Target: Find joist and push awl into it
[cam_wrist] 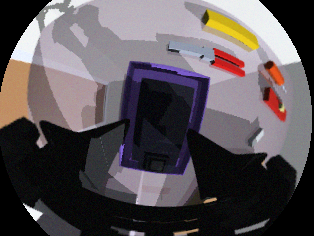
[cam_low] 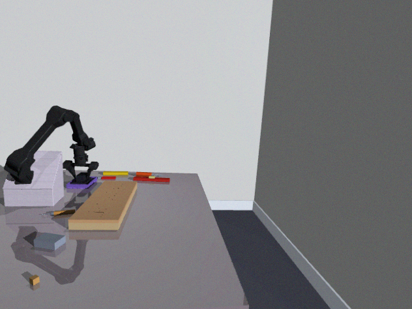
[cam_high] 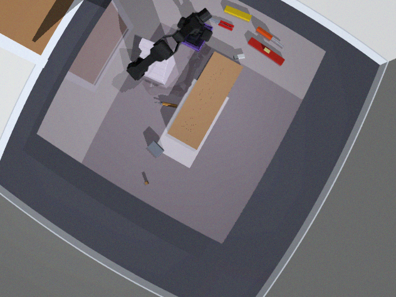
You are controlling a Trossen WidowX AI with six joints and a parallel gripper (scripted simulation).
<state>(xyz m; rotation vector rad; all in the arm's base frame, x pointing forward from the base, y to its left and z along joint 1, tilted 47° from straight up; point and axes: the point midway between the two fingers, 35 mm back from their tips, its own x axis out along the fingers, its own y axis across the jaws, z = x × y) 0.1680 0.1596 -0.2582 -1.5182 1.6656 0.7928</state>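
The stud finder is 20 mm to the right of my gripper tip and 10 mm above it. From my gripper tip the other things lie so: red-handled tool: 90 mm ahead, 120 mm to the left, 30 mm below; small white block: 270 mm ahead, 30 mm to the right, 30 mm below; purple tray: 20 mm below.
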